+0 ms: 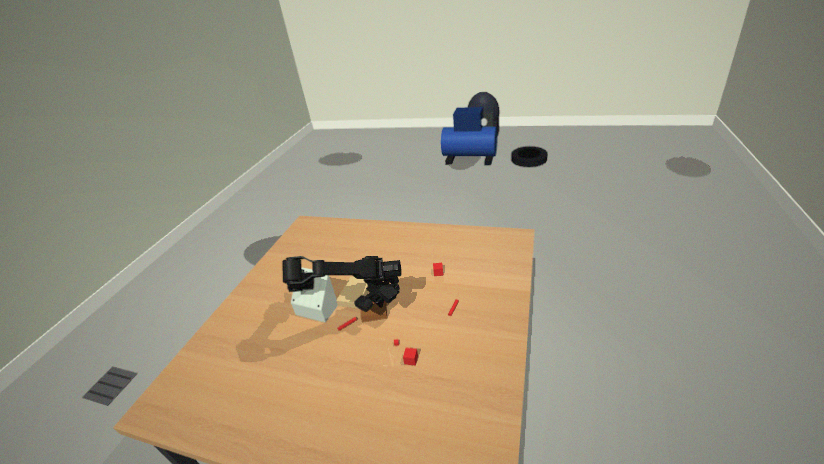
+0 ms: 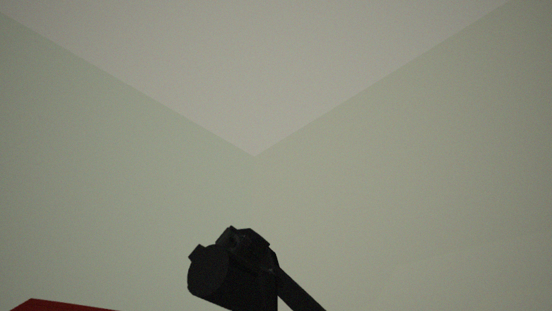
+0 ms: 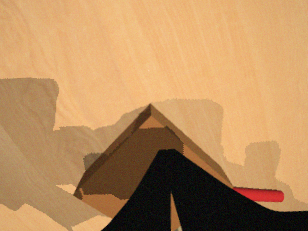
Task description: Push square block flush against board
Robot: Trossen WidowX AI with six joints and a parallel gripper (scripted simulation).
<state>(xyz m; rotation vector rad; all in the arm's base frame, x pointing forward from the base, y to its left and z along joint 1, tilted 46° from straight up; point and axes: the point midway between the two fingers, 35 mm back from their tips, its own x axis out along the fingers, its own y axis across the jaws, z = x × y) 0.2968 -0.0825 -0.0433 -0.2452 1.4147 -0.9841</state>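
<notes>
My gripper tip is now 50 mm past the brown square block, 30 mm to the right of it and 50 mm above it. Round my gripper tip: tiny red piece: 80 mm ahead, 110 mm to the right, 60 mm below; pale board: 160 mm behind, 110 mm to the left, 50 mm below.
</notes>
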